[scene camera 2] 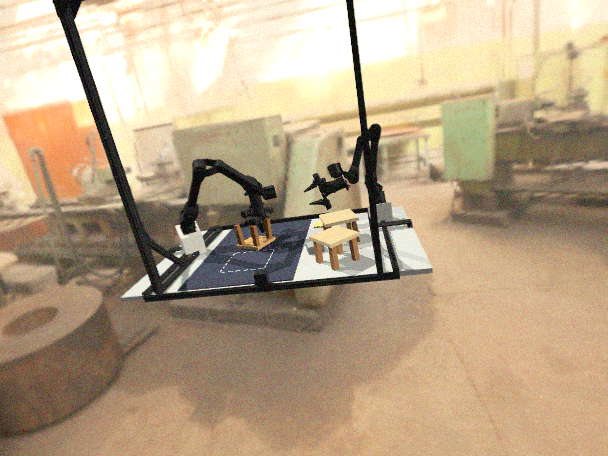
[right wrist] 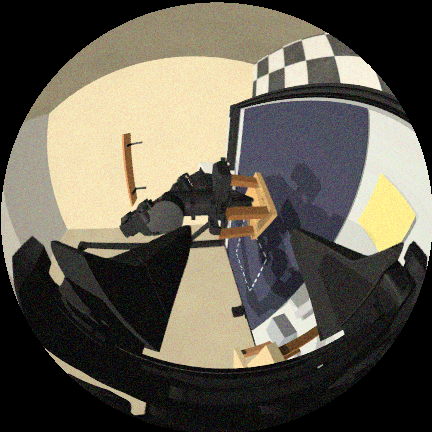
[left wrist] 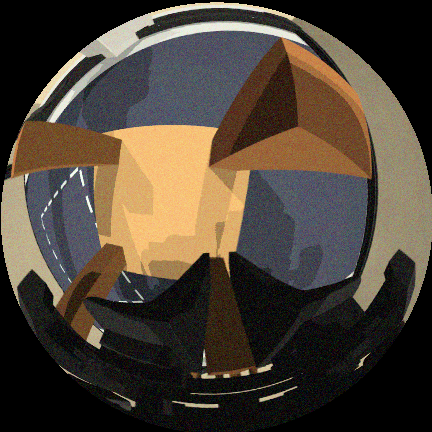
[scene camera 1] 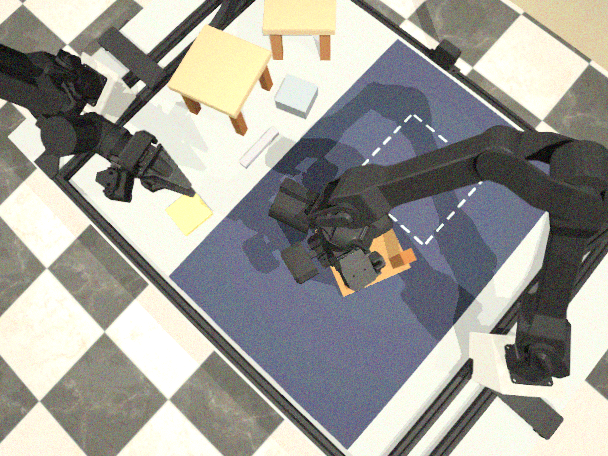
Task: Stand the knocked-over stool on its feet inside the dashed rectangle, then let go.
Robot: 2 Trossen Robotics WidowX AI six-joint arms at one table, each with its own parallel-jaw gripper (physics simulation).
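Frame: origin at the left arm's base, x ahead, y left, z up, level; centimetres.
Seen in the pictures: left gripper, fingertip midpoint: (scene camera 2: 263, 232) (right wrist: 252, 201) (left wrist: 218, 257); right gripper, fingertip midpoint: (scene camera 2: 306, 198) (right wrist: 243, 233) (scene camera 1: 192, 191); left arm's base at its link origin: (scene camera 2: 188, 229) (scene camera 1: 527, 365); right arm's base at its link origin: (scene camera 2: 379, 204) (scene camera 1: 89, 85).
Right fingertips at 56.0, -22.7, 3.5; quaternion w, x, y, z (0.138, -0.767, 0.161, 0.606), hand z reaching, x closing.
Offsets run from my right fingertips to a thing's top centre, as dx, dy, dz. "spot": to the spot under its first point.
The stool {-29.3, +4.6, -4.3} (scene camera 1: 390, 270) (scene camera 2: 256, 245) (left wrist: 170, 150) (right wrist: 265, 201) is upside down on the dark blue mat, its pale orange seat low and its brown legs pointing up. It is beside the dashed rectangle (scene camera 1: 413, 115) (scene camera 2: 222, 271) (left wrist: 79, 170), outside it. My left gripper (scene camera 2: 256, 220) (left wrist: 218, 257) is shut on one upturned leg, which shows between its fingers in the left wrist view. In scene camera 1 the left arm hides much of the stool and part of the rectangle. My right gripper (scene camera 2: 308, 197) (right wrist: 243, 233) is open and empty, raised away from the stool.
Two upright stools {+0.5, -25.8, -4.8} (scene camera 1: 220, 70) {spot: -13.8, -38.1, -5.1} (scene camera 1: 300, 17) stand on the white table part. Near them lie a grey-blue block {-13.7, -26.2, -13.0} (scene camera 1: 298, 92) and a pale bar {-7.1, -14.7, -15.0} (scene camera 1: 259, 147). A yellow square {spot: +5.3, +0.8, -15.5} (scene camera 1: 189, 215) (right wrist: 387, 212) lies near the right gripper. A black frame surrounds the table.
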